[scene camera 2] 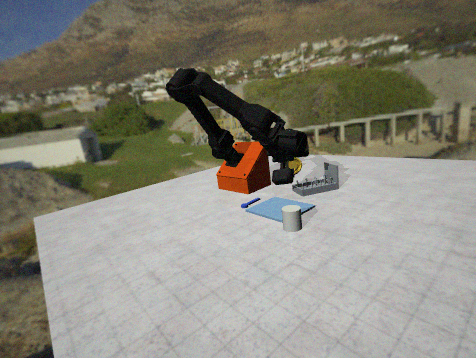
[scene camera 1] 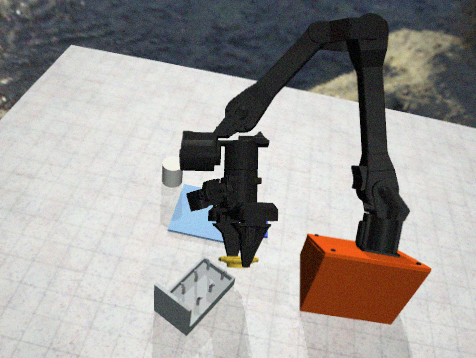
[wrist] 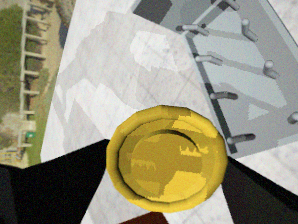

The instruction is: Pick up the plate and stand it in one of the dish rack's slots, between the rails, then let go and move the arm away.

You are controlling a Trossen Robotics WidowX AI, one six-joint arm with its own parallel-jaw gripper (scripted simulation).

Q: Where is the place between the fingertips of my gripper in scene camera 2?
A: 293,167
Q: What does my gripper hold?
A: A yellow plate.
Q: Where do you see a yellow plate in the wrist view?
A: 165,157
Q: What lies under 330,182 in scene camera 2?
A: A grey dish rack.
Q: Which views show the grey dish rack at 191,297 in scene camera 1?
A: Scene camera 2, scene camera 1 and the wrist view: all of them.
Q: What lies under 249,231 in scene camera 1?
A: My gripper.
